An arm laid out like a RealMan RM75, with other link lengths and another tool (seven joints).
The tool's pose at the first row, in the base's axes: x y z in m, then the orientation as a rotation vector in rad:
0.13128 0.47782 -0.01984 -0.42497 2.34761 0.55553
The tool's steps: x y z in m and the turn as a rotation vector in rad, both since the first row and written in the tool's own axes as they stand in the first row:
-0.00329 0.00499 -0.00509 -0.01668 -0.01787 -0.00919
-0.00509 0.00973 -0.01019 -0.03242 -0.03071 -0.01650
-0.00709 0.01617 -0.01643 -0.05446 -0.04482 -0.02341
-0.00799 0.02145 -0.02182 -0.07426 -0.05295 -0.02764
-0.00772 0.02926 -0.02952 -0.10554 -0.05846 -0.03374
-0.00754 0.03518 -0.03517 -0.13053 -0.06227 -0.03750
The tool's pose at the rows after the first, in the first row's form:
0.12869 0.48006 -0.01278 -0.43651 2.32433 0.57268
0.12513 0.48186 -0.00679 -0.44722 2.30652 0.58900
0.12036 0.48458 0.00057 -0.45974 2.28618 0.61290
0.11577 0.48656 0.00629 -0.47036 2.27270 0.63483
0.10797 0.48939 0.01348 -0.48917 2.25819 0.66908
0.10218 0.49163 0.01881 -0.50309 2.24718 0.69684

